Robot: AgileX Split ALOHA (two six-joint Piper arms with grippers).
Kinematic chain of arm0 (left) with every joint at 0, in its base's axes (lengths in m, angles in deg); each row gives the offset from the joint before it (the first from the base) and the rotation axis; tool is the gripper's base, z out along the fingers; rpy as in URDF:
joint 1: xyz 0 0 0.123 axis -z
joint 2: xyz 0 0 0 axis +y
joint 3: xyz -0.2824 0 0.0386 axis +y
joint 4: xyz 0.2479 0 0.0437 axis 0.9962 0 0.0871
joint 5: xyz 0 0 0 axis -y
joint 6: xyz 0.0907 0 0.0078 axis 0.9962 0 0.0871
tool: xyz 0 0 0 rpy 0 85 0
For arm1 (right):
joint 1: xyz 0 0 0.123 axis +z
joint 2: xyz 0 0 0 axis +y
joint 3: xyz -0.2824 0 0.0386 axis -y
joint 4: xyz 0.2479 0 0.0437 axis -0.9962 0 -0.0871
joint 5: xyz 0 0 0 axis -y
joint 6: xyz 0.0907 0 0.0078 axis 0.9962 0 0.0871
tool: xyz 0 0 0 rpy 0 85 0
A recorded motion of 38 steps. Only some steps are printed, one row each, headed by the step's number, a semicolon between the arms.
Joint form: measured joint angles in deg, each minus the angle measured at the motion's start. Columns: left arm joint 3, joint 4, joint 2, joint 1, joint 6, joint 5; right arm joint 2, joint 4, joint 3, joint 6, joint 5, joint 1.
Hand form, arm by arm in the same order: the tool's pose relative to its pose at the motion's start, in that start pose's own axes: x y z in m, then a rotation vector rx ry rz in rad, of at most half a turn. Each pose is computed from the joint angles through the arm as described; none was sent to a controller.
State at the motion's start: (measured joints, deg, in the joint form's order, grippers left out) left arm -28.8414 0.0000 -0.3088 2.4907 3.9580 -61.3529; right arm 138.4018 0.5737 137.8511 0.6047 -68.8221 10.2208
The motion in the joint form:
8: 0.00 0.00 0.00 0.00 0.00 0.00; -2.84 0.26 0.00 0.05 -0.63 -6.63
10: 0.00 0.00 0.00 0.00 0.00 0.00; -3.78 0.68 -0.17 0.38 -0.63 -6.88
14: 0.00 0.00 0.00 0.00 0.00 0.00; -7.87 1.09 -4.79 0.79 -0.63 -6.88
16: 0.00 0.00 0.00 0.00 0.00 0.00; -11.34 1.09 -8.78 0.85 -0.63 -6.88
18: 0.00 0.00 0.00 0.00 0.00 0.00; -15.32 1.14 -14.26 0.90 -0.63 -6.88
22: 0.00 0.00 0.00 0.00 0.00 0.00; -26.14 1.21 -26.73 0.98 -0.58 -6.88
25: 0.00 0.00 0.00 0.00 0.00 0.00; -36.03 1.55 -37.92 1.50 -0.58 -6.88
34: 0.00 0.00 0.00 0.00 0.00 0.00; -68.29 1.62 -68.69 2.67 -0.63 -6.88
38: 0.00 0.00 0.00 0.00 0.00 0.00; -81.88 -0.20 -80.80 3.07 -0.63 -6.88
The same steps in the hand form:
8: 0.0000 0.0000 0.0000 0.0000 0.0000 0.0000; -0.0015 -0.0603 -0.0271 0.0561 -0.0377 0.1032
10: 0.0000 0.0000 0.0000 0.0000 0.0000 0.0000; -0.0023 -0.0630 -0.0351 0.0655 -0.0510 0.1102
14: 0.0000 0.0000 0.0000 0.0000 0.0000 0.0000; 0.0040 -0.0622 -0.0526 0.0717 -0.0416 0.1151
16: 0.0000 0.0000 0.0000 0.0000 0.0000 0.0000; 0.0105 -0.0609 -0.0667 0.0712 -0.0326 0.1162
18: 0.0000 0.0000 0.0000 0.0000 0.0000 0.0000; 0.0217 -0.0593 -0.0787 0.0709 -0.0064 0.1170
22: 0.0000 0.0000 0.0000 0.0000 0.0000 0.0000; 0.0520 -0.0546 -0.1187 0.0709 0.0215 0.1181
25: 0.0000 0.0000 0.0000 0.0000 0.0000 0.0000; 0.0867 -0.0502 -0.1513 0.0756 0.0441 0.1251
34: 0.0000 0.0000 0.0000 0.0000 0.0000 0.0000; 0.2192 -0.0333 -0.2355 0.0780 0.0182 0.1451
38: 0.0000 0.0000 0.0000 0.0000 0.0000 0.0000; 0.2814 -0.0236 -0.2494 0.0489 -0.0087 0.1630

